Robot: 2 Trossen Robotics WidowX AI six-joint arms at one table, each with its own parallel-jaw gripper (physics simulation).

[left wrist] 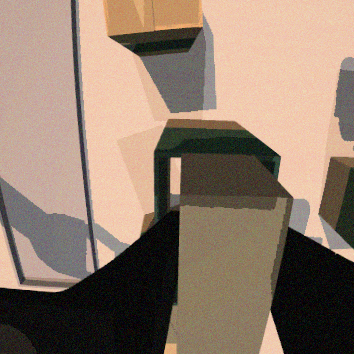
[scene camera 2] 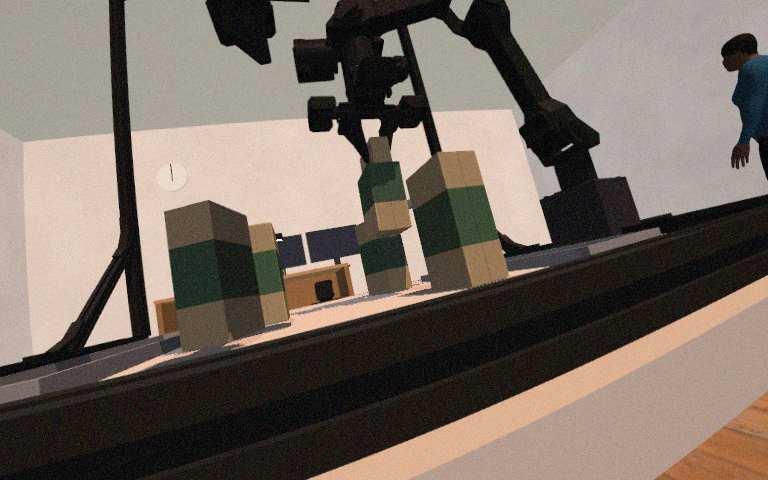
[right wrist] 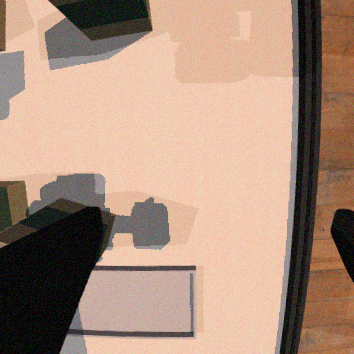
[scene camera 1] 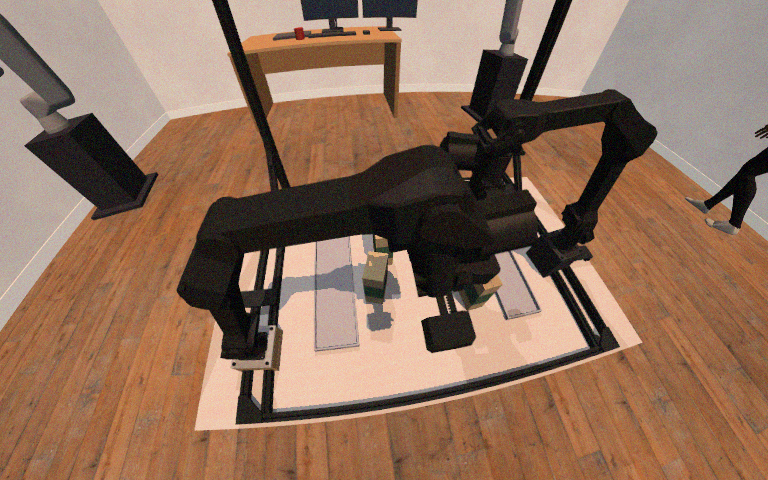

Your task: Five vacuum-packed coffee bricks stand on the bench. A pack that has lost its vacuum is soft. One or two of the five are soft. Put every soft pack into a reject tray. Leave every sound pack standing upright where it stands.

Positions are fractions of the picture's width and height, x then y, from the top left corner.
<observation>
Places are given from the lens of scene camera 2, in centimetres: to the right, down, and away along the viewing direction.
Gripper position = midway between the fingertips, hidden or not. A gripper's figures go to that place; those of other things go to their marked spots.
left gripper (scene camera 2: 0.49,0.34): -1, -12, 44
right gripper (scene camera 2: 0.34,0.04): -10, -17, 22
</observation>
